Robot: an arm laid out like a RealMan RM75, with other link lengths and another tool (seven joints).
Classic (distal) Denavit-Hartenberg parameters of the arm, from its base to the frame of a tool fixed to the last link. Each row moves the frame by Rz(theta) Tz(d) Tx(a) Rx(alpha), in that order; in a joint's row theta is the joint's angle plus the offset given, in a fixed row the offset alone. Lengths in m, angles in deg.
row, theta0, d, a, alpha
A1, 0, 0.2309, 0, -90
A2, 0, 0, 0, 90
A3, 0, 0.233, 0, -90
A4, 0, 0, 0, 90
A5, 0, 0.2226, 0, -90
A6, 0, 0, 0, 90
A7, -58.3, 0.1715, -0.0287, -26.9
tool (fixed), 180, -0.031, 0, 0
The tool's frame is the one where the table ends.
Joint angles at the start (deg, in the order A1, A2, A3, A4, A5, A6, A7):
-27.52, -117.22, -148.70, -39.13, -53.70, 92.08, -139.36
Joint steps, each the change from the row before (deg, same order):
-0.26, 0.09, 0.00, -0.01, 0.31, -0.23, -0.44
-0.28, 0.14, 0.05, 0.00, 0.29, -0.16, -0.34
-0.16, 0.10, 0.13, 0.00, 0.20, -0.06, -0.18
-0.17, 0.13, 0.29, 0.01, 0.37, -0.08, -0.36
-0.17, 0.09, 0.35, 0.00, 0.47, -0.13, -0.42
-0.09, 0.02, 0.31, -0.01, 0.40, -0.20, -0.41
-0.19, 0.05, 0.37, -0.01, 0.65, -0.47, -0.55
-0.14, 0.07, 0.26, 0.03, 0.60, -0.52, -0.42
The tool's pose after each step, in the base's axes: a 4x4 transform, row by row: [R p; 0 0 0 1], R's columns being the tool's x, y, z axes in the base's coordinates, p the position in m. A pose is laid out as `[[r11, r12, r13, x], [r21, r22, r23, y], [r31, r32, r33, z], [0, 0, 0, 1]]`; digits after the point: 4 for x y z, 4 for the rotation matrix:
[[0.8511, -0.2885, 0.4386, -0.2783], [-0.5234, -0.5310, 0.6664, 0.2834], [0.0406, -0.7968, -0.6029, 0.0186], [0, 0, 0, 1]]
[[0.8523, -0.2920, 0.4339, -0.2779], [-0.5217, -0.5335, 0.6657, 0.2850], [0.0371, -0.7938, -0.6071, 0.0192], [0, 0, 0, 1]]
[[0.8524, -0.2957, 0.4312, -0.2777], [-0.5217, -0.5361, 0.6636, 0.2857], [0.0350, -0.7907, -0.6113, 0.0194], [0, 0, 0, 1]]
[[0.8537, -0.3005, 0.4254, -0.2777], [-0.5198, -0.5429, 0.6596, 0.2863], [0.0328, -0.7842, -0.6196, 0.0194], [0, 0, 0, 1]]
[[0.8555, -0.3058, 0.4179, -0.2778], [-0.5170, -0.5513, 0.6549, 0.2867], [0.0302, -0.7763, -0.6297, 0.0190], [0, 0, 0, 1]]
[[0.8581, -0.3090, 0.4101, -0.2781], [-0.5127, -0.5587, 0.6519, 0.2869], [0.0277, -0.7697, -0.6378, 0.0182], [0, 0, 0, 1]]
[[0.8621, -0.3155, 0.3967, -0.2787], [-0.5064, -0.5671, 0.6496, 0.2878], [0.0200, -0.7609, -0.6486, 0.0174], [0, 0, 0, 1]]
[[0.8659, -0.3215, 0.3832, -0.2798], [-0.5001, -0.5731, 0.6492, 0.2887], [0.0109, -0.7538, -0.6570, 0.0167], [0, 0, 0, 1]]

